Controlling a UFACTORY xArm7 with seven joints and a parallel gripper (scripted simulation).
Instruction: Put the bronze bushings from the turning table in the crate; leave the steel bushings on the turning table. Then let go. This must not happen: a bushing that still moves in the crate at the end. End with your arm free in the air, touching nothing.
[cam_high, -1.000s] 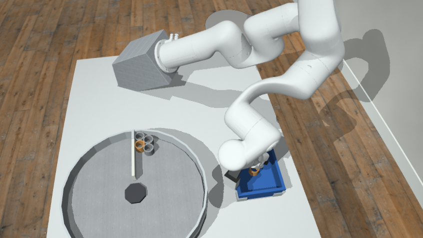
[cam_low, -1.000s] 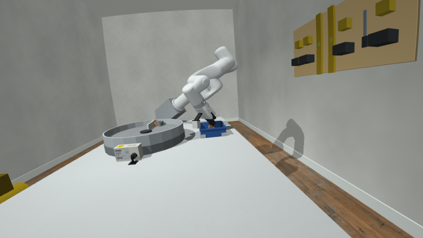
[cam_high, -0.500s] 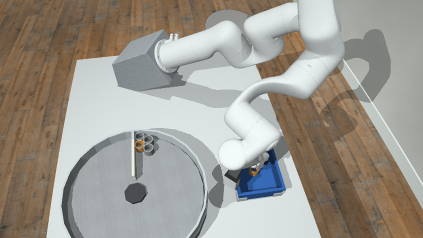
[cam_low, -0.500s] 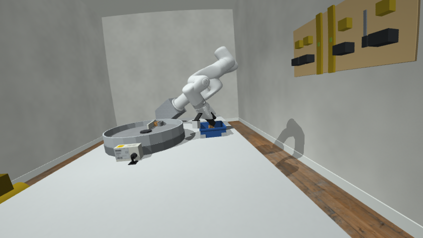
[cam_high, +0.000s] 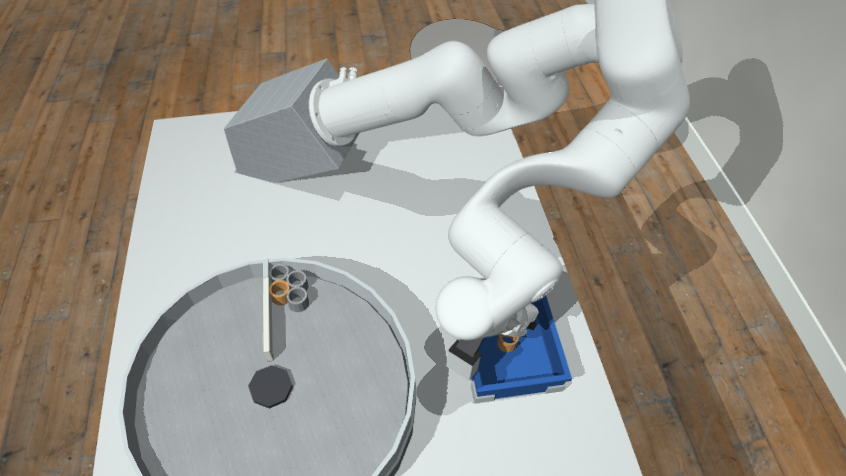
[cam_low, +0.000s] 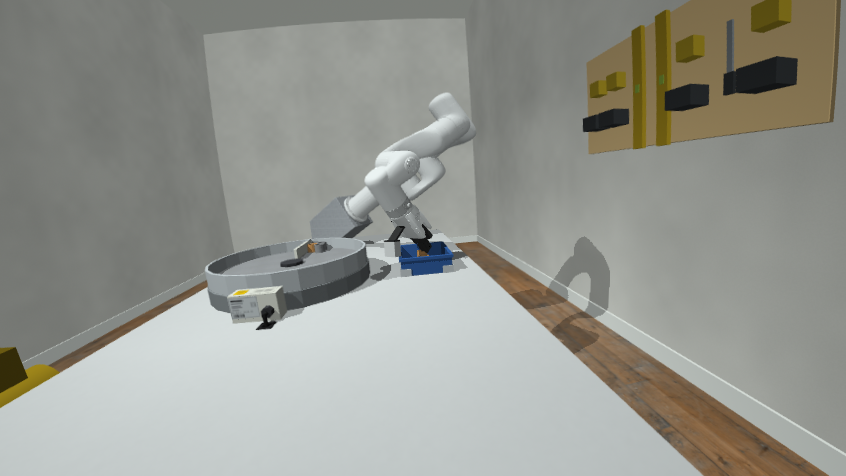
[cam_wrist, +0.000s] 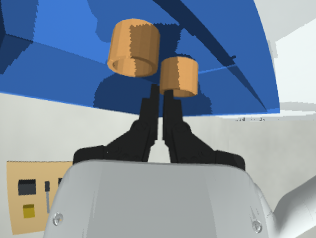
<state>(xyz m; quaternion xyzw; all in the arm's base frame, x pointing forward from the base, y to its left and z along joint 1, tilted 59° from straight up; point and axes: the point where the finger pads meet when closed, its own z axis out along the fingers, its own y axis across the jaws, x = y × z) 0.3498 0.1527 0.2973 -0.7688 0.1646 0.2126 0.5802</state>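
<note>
The blue crate is 4 cm ahead of my hand and 3 cm below it. Also, from my hand: turning table (36 cm to the right, 16 cm ahead).
</note>
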